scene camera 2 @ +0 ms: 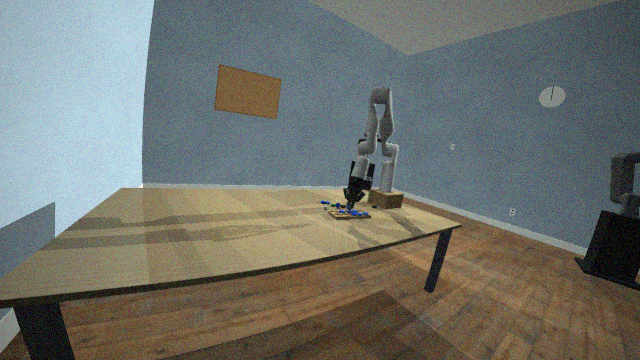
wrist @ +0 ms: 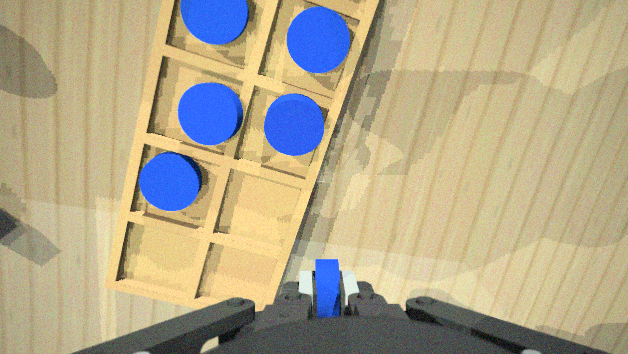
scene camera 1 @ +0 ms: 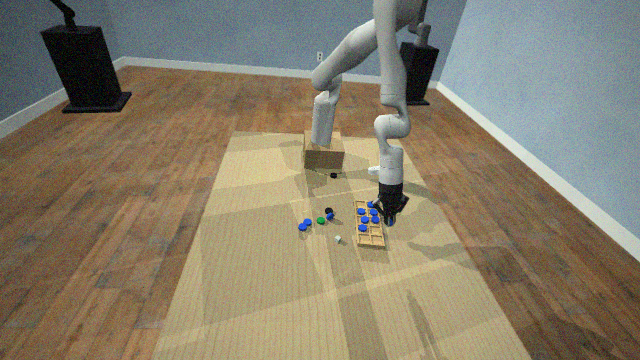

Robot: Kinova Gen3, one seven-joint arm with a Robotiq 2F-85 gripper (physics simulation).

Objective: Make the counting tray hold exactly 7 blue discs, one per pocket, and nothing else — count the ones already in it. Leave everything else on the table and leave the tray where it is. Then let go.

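Note:
The wooden counting tray [scene camera 1: 370, 246] [scene camera 2: 350, 218] [wrist: 119, 250] has two columns of pockets. Several blue discs lie one per pocket, such as the front-most disc [scene camera 1: 362, 228] [wrist: 170, 181]. In the wrist view, the pocket to its right and both pockets of the end row are empty. In scene camera 1, the back left pocket also looks empty. My gripper [scene camera 1: 390, 218] [scene camera 2: 350, 207] [wrist: 326, 292] is shut on a blue disc [scene camera 1: 390, 223] [wrist: 327, 280], held on edge. In the wrist view it is just right of the tray's near end; its exact height is unclear.
Left of the tray on the table lie two blue discs [scene camera 1: 307, 222] [scene camera 1: 302, 227], a green disc [scene camera 1: 320, 220], a tilted blue disc [scene camera 1: 330, 216], a black disc [scene camera 1: 328, 210] and a white cube [scene camera 1: 338, 239]. A small black object [scene camera 1: 333, 175] lies near the arm's base.

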